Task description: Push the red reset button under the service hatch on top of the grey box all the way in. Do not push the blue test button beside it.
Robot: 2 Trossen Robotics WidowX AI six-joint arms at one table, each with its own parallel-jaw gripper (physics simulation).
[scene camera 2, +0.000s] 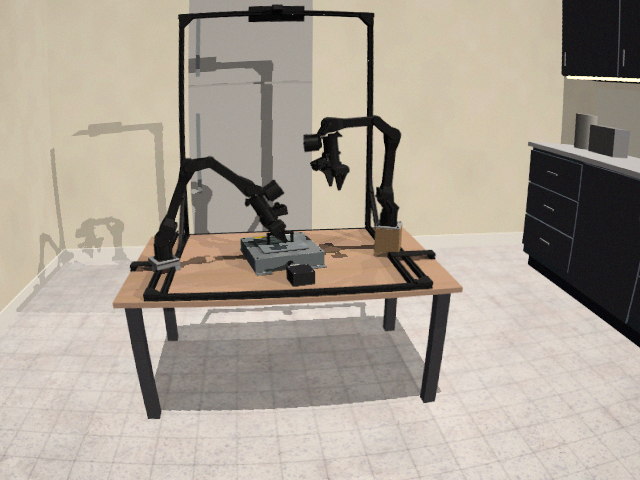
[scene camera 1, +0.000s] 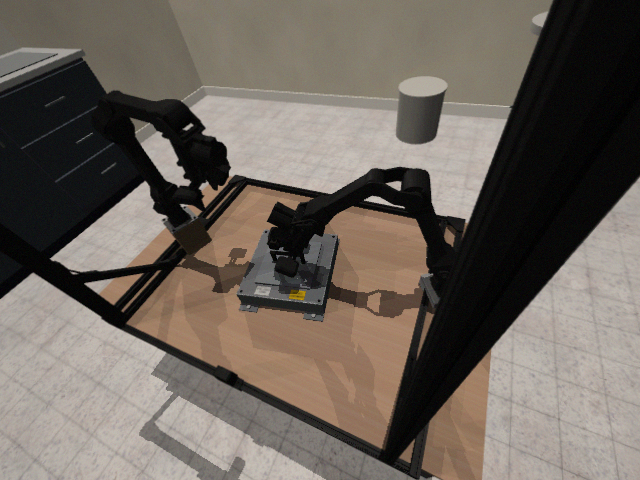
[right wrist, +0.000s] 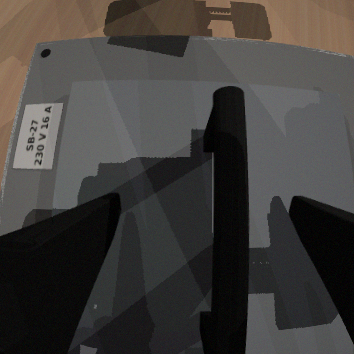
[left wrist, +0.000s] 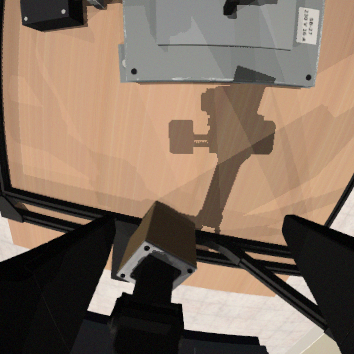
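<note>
The grey box (scene camera 1: 281, 303) (scene camera 2: 289, 259) (left wrist: 220, 65) (right wrist: 75, 60) sits mid-table. Its hatch (left wrist: 200, 27) (right wrist: 125, 110) lies flat and closed on top, with a black bar handle (right wrist: 230, 200) standing up from it. The red and blue buttons do not show. My right gripper (scene camera 1: 287, 264) (scene camera 2: 283, 238) (right wrist: 206, 203) is open and empty, tilted down low over the hatch. In the right wrist view the handle runs between its spread fingers; whether they touch it I cannot tell. My left gripper (scene camera 2: 334, 186) (left wrist: 199, 223) is open and empty, high above the table beside the box.
A small black block (scene camera 2: 300, 274) (left wrist: 52, 14) stands close beside the box. A yellow label (scene camera 1: 297, 295) and a white label (scene camera 1: 262, 290) (left wrist: 307, 26) (right wrist: 38, 136) are on the box top. A black frame (scene camera 2: 279, 295) borders the table.
</note>
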